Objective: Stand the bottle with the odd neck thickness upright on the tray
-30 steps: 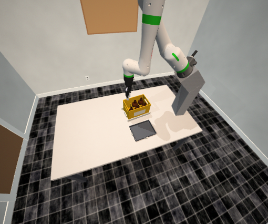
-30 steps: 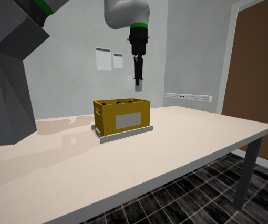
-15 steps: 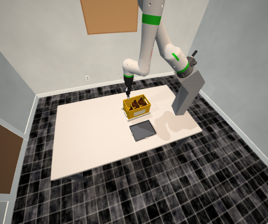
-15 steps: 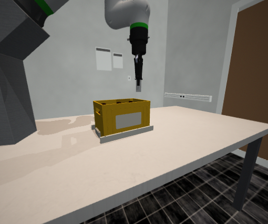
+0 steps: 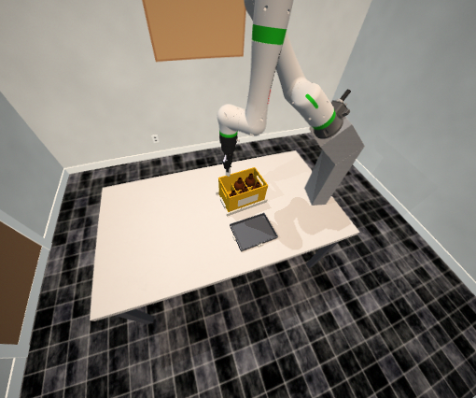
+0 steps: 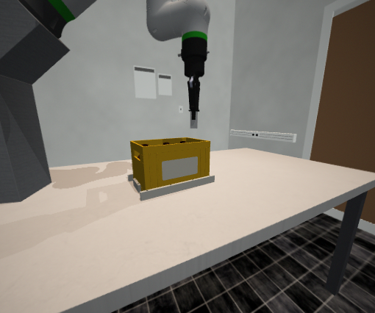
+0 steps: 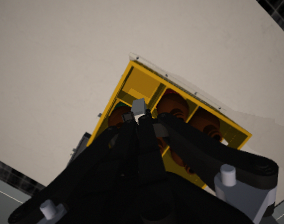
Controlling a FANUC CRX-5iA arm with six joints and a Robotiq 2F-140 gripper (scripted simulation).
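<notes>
The brown bottle is 17 cm below my hand, 11 cm to the left of it and 6 cm behind it. Also, from my hand: crate: 17 cm below, 7 cm to the left, 7 cm behind; then dark grey tray: 32 cm to the left, 24 cm below, 4 cm ahead.
</notes>
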